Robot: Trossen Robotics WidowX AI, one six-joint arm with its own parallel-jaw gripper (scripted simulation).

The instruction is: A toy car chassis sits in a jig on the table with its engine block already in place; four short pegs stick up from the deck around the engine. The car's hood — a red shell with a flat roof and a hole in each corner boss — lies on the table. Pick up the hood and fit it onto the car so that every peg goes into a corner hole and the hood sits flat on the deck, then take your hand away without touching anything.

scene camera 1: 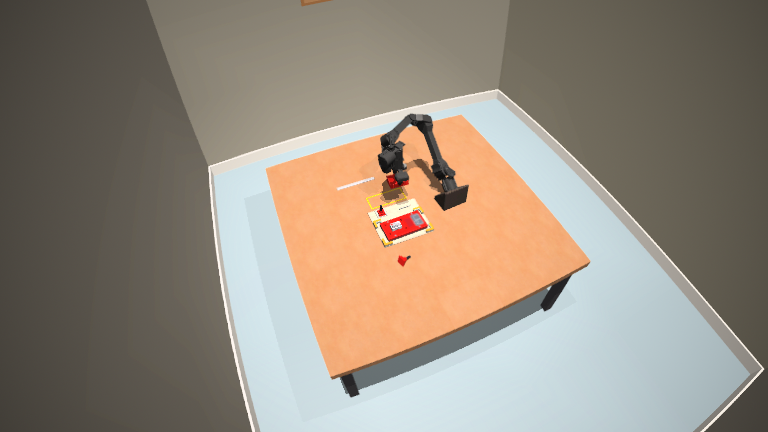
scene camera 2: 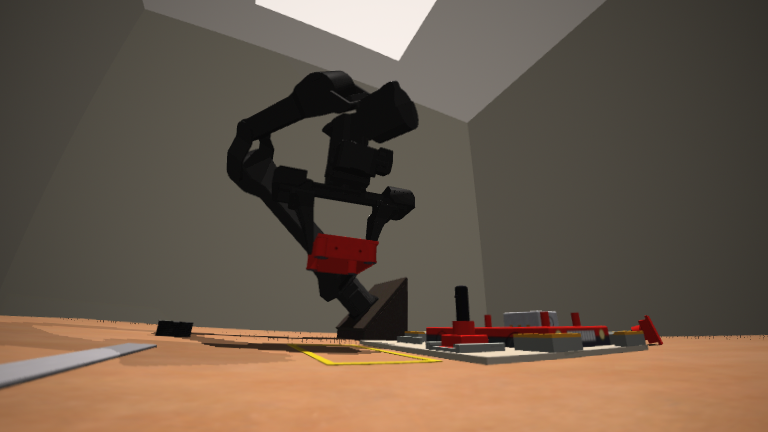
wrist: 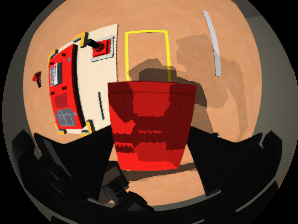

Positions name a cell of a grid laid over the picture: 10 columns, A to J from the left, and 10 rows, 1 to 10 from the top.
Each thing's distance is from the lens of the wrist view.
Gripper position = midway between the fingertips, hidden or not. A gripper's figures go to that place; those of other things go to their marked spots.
my gripper (wrist: F6): 10 cm
red hood (wrist: F6): 8 cm
jig (wrist: D4): 22 cm
The marked spots on the jig and the red hood are 17 cm apart.
